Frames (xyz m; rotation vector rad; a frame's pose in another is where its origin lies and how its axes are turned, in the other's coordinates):
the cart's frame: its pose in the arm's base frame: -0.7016 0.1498 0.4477 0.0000 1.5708 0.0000
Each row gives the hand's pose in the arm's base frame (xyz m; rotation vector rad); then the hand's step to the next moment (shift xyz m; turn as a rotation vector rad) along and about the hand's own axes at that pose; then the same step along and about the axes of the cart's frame.
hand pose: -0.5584 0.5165 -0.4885 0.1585 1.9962 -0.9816
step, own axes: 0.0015 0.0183 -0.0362 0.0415 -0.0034 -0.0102
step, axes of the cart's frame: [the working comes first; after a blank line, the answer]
step, axes of the arm's base frame: -0.0164 0.0371 -0.0009 -0.0333 -0.0054 -0.0264

0.0009 0.0371 -0.0164 0.0264 -0.0054 -0.0333
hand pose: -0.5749 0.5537 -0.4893 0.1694 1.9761 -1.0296
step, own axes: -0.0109 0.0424 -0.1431 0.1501 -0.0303 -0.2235
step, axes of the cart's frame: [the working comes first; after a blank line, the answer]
step, axes of the arm's base frame: -0.0650 0.1330 0.0219 -0.2484 0.1027 -0.0338

-0.0219 0.1330 -0.0650 0.0338 0.1027 -0.2484
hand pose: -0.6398 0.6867 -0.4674 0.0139 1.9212 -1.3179
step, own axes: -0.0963 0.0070 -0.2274 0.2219 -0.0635 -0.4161
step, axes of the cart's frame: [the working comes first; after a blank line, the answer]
step, axes of the arm's base frame: -0.0655 0.2220 0.0863 -0.4259 0.2111 -0.0227

-0.0863 0.2220 -0.0655 0.0227 0.2111 -0.4259
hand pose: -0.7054 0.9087 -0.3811 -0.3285 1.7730 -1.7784
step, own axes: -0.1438 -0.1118 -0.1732 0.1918 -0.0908 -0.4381
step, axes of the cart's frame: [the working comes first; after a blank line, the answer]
step, axes of the arm's base frame: -0.0110 0.2156 0.1287 -0.4210 0.2442 0.0091

-0.1287 0.2156 -0.0110 -0.0091 0.2442 -0.4210
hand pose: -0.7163 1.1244 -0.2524 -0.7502 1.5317 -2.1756
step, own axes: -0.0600 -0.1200 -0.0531 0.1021 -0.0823 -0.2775
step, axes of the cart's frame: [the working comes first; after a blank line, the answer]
step, axes of the arm's base frame: 0.0146 0.1146 0.0864 -0.2514 0.1743 0.0251

-0.0864 0.1146 0.0146 -0.0251 0.1743 -0.2514
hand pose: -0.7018 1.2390 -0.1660 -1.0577 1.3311 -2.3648
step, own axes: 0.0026 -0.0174 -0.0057 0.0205 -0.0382 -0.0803
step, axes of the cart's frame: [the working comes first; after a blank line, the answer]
step, axes of the arm's base frame: -0.0033 0.0121 0.0136 -0.0642 0.0632 0.0146

-0.0136 0.0121 -0.0033 -0.0146 0.0632 -0.0642
